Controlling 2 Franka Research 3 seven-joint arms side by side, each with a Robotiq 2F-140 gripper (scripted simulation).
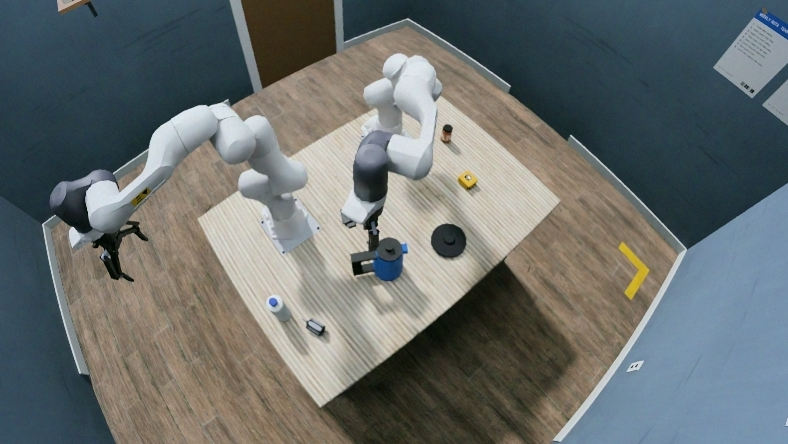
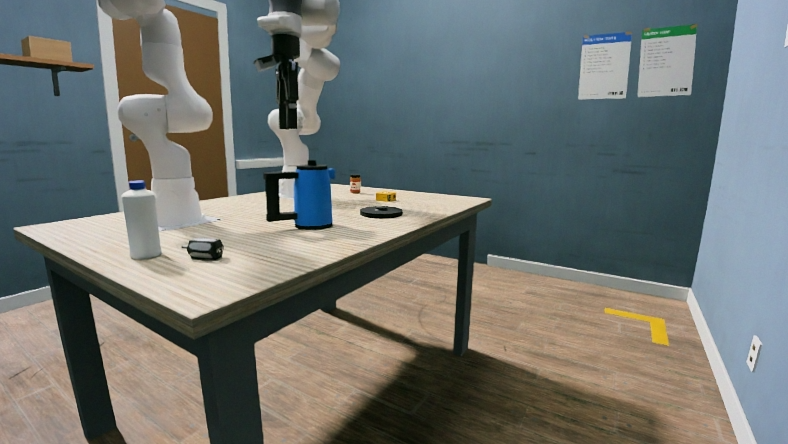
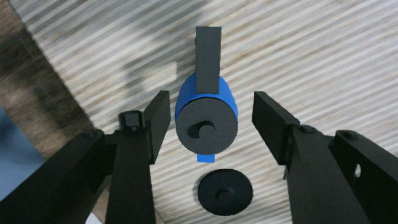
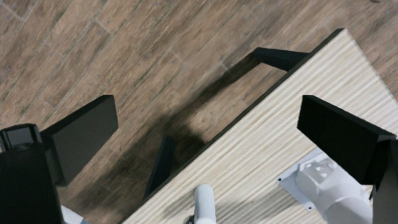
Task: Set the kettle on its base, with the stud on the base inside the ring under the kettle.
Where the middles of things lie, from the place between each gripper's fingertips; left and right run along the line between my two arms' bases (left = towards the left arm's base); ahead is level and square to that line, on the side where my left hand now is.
My left gripper [image 2: 288,129] is now 2 cm short of the blue kettle [image 2: 312,188], 3 cm to the right of it and 22 cm above it. From my left hand the other things lie so: small dark object [image 2: 199,248] 1 cm behind, 32 cm to the right, 29 cm below; then white bottle [image 2: 139,205] 13 cm behind, 36 cm to the right, 23 cm below; then round black base [image 1: 448,240] 15 cm ahead, 31 cm to the left, 30 cm below.
I see my right gripper [image 1: 138,259] 350 mm short of the white bottle, 270 mm to the right of it and 330 mm above it. The rest, counted from my right hand: blue kettle 500 mm ahead, 660 mm to the left, 320 mm below; then small dark object 470 mm ahead, 310 mm to the left, 390 mm below; then round black base 630 mm ahead, 940 mm to the left, 400 mm below.
